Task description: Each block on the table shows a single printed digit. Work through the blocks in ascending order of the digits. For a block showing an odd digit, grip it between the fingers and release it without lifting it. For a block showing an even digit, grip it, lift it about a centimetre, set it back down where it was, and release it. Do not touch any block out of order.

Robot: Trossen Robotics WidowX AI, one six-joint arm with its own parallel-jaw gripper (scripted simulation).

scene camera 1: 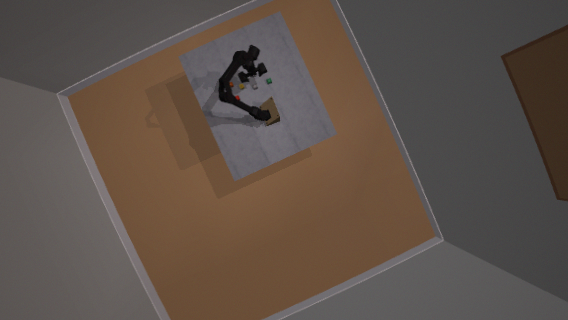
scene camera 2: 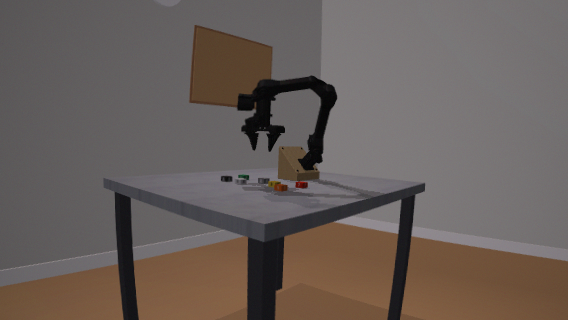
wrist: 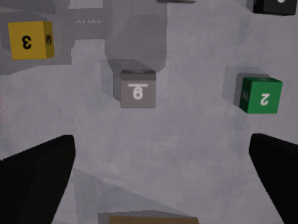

Scene:
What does my gripper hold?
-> Nothing.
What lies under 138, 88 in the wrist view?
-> A grey block.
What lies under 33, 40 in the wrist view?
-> A yellow block.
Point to a green block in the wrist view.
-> At 259, 94

